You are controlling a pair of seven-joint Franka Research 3 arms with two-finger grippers.
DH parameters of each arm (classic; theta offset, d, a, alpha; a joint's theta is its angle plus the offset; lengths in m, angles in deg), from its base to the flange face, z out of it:
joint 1: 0 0.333 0 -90
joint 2: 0 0 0 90
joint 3: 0 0.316 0.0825 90
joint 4: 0 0 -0.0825 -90
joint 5: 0 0.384 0 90
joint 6: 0 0 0.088 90
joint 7: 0 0.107 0 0
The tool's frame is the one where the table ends.
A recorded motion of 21 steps. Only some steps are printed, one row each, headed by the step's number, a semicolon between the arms.
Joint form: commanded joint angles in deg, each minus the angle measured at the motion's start. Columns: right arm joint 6, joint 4, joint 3, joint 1, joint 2, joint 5, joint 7; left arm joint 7, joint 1, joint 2, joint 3, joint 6, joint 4, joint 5.
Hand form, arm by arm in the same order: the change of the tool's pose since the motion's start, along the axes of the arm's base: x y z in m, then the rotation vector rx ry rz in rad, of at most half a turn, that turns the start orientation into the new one. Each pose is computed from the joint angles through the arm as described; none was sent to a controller.
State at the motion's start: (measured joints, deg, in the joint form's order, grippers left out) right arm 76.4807 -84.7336 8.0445 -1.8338 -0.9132 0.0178 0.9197; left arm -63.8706 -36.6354 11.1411 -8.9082 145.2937 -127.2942 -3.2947
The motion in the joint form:
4: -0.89 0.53 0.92 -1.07 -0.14 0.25 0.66; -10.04 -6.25 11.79 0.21 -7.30 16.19 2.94
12: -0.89 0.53 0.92 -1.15 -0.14 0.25 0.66; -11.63 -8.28 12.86 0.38 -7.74 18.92 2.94
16: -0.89 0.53 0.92 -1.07 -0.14 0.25 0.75; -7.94 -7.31 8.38 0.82 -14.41 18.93 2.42
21: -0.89 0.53 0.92 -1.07 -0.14 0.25 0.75; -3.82 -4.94 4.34 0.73 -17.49 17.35 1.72
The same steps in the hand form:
4: -0.0026 -0.0009 0.0042 0.0018 0.0041 -0.0135; 0.0016 -0.0912 -0.0138 0.0340 0.0486 0.0358
12: -0.0025 -0.0016 0.0042 0.0018 0.0041 -0.0149; -0.0060 -0.1133 -0.0057 0.0163 0.0398 0.0328
16: -0.0026 -0.0009 0.0042 0.0016 0.0041 -0.0151; -0.0006 -0.0963 0.0323 0.0516 0.0523 -0.0081
21: -0.0026 -0.0009 0.0042 0.0016 0.0041 -0.0151; 0.0088 -0.0708 0.0585 0.0593 0.0546 -0.0369

